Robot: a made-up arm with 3 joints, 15 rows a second.
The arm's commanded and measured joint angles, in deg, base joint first. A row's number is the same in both.
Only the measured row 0 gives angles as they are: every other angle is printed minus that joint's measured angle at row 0.
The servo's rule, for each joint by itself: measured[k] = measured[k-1] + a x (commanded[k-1-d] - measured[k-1]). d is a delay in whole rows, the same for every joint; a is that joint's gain. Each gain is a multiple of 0.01, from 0.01 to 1. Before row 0 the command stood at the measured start. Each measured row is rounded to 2 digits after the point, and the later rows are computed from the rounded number. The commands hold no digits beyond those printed.
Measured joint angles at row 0:
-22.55, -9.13, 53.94
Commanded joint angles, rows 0 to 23:
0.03, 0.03, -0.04
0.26, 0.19, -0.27
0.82, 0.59, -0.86
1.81, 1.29, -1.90
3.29, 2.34, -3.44
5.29, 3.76, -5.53
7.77, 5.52, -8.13
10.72, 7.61, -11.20
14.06, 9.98, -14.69
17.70, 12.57, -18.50
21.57, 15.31, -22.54
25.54, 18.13, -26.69
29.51, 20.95, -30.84
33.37, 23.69, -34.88
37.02, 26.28, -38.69
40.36, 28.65, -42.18
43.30, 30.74, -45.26
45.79, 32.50, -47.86
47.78, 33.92, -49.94
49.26, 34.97, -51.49
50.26, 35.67, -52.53
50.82, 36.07, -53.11
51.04, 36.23, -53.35
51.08, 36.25, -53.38
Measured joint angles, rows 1 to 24:
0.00, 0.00, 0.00
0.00, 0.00, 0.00
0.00, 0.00, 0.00
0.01, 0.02, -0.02
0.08, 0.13, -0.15
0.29, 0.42, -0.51
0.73, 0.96, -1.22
1.47, 1.82, -2.35
2.58, 3.02, -3.97
4.09, 4.57, -6.09
6.01, 6.45, -8.70
8.34, 8.64, -11.75
11.05, 11.08, -15.19
14.10, 13.70, -18.94
17.42, 16.45, -22.89
20.93, 19.24, -26.94
24.54, 22.00, -30.99
28.16, 24.65, -34.92
31.70, 27.13, -38.62
35.06, 29.37, -42.01
38.17, 31.31, -44.99
40.96, 32.93, -47.51
43.37, 34.19, -49.54
45.37, 35.11, -51.06
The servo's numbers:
d 3
a 0.29 0.62 0.51

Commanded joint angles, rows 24 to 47:
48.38, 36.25, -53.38
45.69, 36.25, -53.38
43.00, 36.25, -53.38
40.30, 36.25, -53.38
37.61, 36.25, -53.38
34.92, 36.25, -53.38
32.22, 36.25, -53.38
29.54, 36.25, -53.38
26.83, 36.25, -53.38
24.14, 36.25, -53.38
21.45, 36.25, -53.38
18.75, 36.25, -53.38
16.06, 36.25, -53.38
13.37, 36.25, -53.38
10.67, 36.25, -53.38
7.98, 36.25, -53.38
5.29, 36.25, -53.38
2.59, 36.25, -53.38
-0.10, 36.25, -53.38
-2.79, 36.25, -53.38
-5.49, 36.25, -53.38
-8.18, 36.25, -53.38
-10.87, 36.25, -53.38
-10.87, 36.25, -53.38
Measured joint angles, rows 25 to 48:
46.95, 35.71, -52.11
48.14, 36.03, -52.74
48.99, 36.17, -53.07
48.81, 36.22, -53.23
47.91, 36.24, -53.31
46.49, 36.25, -53.35
44.69, 36.25, -53.37
42.64, 36.25, -53.38
40.40, 36.25, -53.38
38.03, 36.25, -53.38
35.57, 36.25, -53.38
33.04, 36.25, -53.38
30.46, 36.25, -53.38
27.85, 36.25, -53.38
25.21, 36.25, -53.38
22.56, 36.25, -53.38
19.89, 36.25, -53.38
17.22, 36.25, -53.38
14.54, 36.25, -53.38
11.86, 36.25, -53.38
9.17, 36.25, -53.38
6.48, 36.25, -53.38
3.79, 36.25, -53.38
1.10, 36.25, -53.38

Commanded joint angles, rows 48 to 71:
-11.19, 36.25, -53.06
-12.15, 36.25, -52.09
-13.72, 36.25, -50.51
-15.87, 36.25, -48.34
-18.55, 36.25, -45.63
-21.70, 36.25, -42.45
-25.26, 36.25, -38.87
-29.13, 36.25, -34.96
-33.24, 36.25, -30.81
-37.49, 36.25, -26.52
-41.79, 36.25, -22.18
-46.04, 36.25, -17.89
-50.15, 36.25, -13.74
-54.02, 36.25, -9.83
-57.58, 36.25, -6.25
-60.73, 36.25, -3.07
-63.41, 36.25, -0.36
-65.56, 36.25, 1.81
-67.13, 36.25, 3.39
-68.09, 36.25, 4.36
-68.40, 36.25, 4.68
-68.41, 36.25, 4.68
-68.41, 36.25, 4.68
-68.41, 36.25, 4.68
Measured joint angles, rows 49 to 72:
-1.59, 36.25, -53.38
-4.28, 36.25, -53.38
-6.19, 36.25, -53.38
-7.64, 36.25, -53.22
-8.95, 36.25, -52.64
-10.33, 36.25, -51.55
-11.94, 36.25, -49.91
-13.86, 36.25, -47.73
-16.13, 36.25, -45.04
-18.78, 36.25, -41.89
-21.78, 36.25, -38.36
-25.10, 36.25, -34.51
-28.69, 36.25, -30.44
-32.49, 36.25, -26.23
-36.42, 36.25, -21.98
-40.40, 36.25, -17.78
-44.35, 36.25, -13.73
-48.19, 36.25, -9.92
-51.83, 36.25, -6.43
-55.19, 36.25, -3.33
-58.20, 36.25, -0.71
-60.79, 36.25, 1.38
-62.91, 36.25, 2.90
-64.50, 36.25, 3.81

